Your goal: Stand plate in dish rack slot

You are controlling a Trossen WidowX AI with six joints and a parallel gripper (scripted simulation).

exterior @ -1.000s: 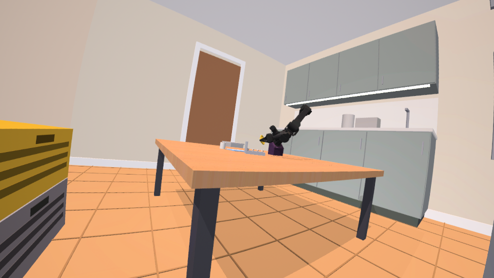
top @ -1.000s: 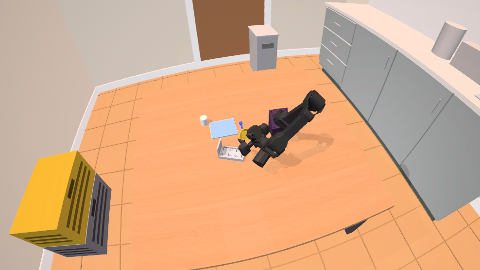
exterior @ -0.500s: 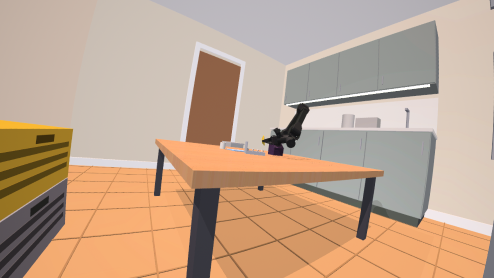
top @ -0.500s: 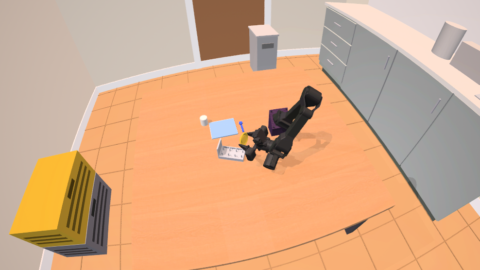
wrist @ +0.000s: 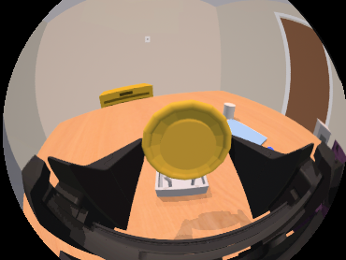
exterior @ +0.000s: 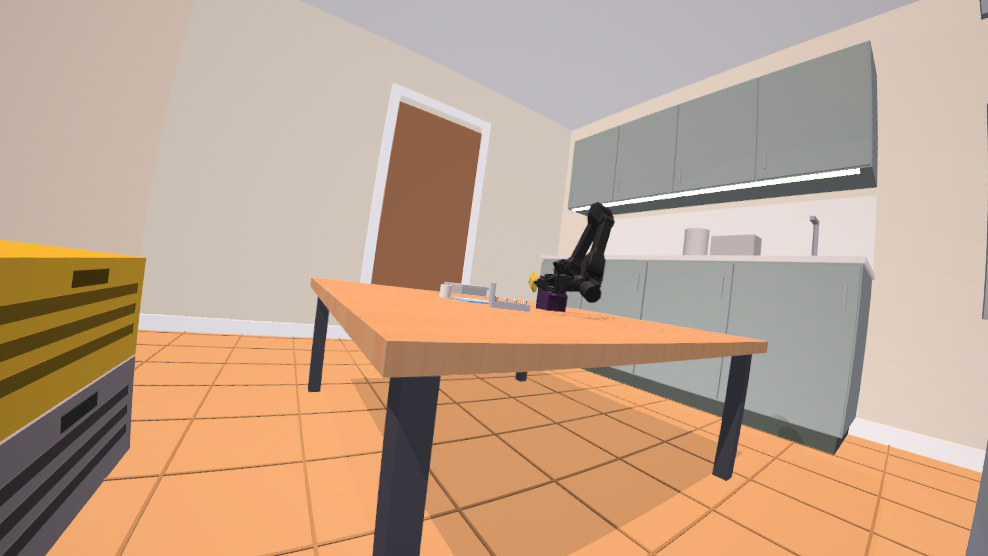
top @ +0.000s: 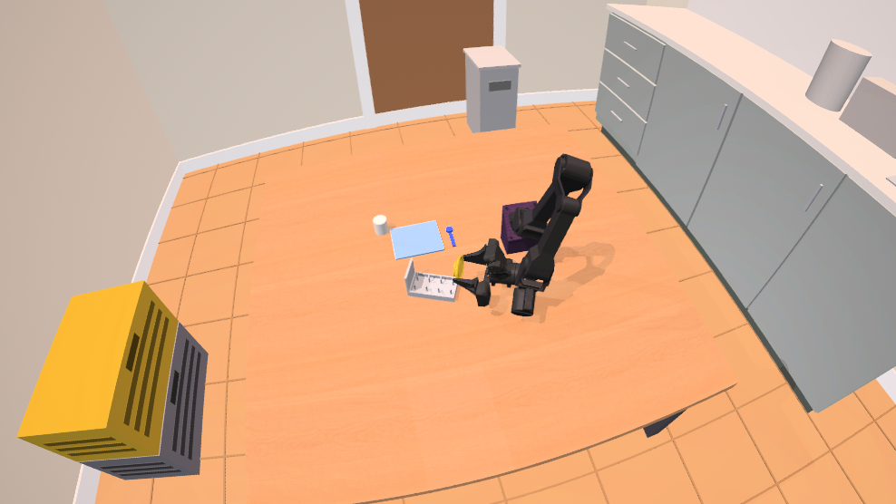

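Right now my gripper tip is 80 mm above the grey dish rack, 60 mm short of it and 30 mm to the left of it. From my gripper tip the other things lie so: blue spoon (210 mm to the right, 100 mm below, 50 mm behind); yellow plate (10 mm behind); light blue mat (230 mm to the right, 100 mm below, 50 mm ahead).
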